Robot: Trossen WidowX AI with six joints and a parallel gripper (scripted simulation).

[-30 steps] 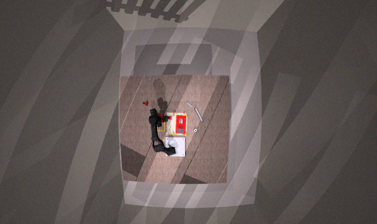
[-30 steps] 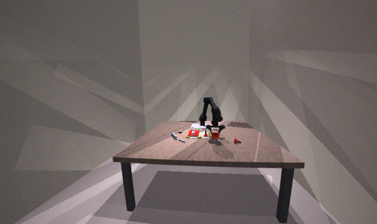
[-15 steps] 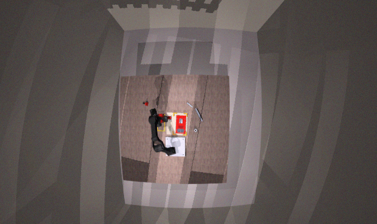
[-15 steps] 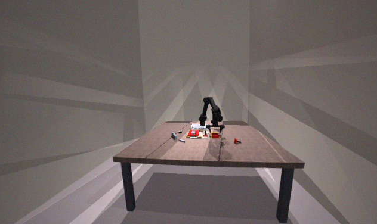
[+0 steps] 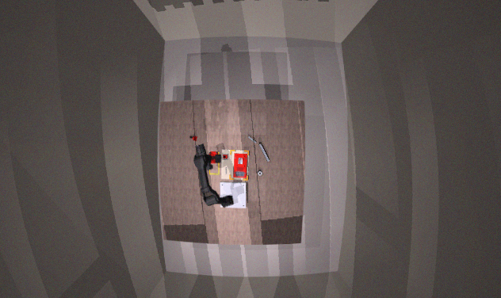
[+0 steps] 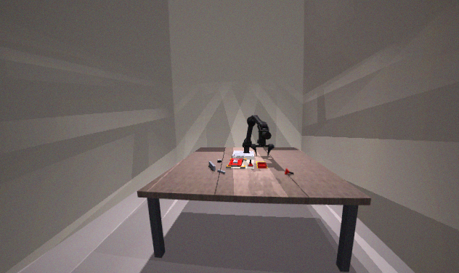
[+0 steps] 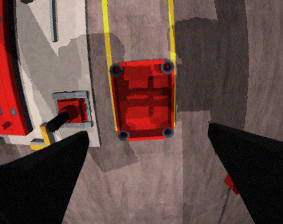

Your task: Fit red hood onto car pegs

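Right now the hood is 80 mm below my gripper tip.
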